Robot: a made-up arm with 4 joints. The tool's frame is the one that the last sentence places.
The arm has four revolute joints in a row. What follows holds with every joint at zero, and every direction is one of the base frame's.
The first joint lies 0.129 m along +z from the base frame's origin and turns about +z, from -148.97 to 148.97 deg.
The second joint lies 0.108 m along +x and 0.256 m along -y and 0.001 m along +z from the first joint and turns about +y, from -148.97 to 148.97 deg.
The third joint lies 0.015 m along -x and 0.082 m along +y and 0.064 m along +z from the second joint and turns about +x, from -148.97 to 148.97 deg.
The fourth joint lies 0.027 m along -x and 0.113 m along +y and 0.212 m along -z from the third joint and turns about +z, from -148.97 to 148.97 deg.
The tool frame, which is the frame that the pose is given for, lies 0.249 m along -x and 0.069 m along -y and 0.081 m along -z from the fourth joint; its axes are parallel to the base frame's.
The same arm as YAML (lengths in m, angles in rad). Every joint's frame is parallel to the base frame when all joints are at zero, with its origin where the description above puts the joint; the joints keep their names.
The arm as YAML. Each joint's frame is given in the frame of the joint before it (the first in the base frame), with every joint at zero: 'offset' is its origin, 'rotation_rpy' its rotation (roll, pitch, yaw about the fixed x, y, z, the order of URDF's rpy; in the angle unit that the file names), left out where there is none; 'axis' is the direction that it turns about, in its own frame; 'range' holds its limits. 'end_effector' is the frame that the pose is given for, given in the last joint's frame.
length_unit: m
angle_unit: rad
chain:
  - id: joint 1
    offset: [0.0, 0.0, 0.129]
    axis: [0.0, 0.0, 1.0]
    range: [-2.6, 2.6]
  - id: joint 2
    offset: [0.108, -0.256, 0.001]
    axis: [0.0, 1.0, 0.0]
    range: [-2.6, 2.6]
  - id: joint 3
    offset: [-0.015, 0.082, 0.064]
    axis: [1.0, 0.0, 0.0]
    range: [-2.6, 2.6]
  - id: joint 4
    offset: [-0.027, 0.113, -0.212]
    axis: [0.0, 0.0, 1.0]
    range: [-2.6, 2.6]
end_effector:
  offset: [-0.249, -0.069, -0.081]

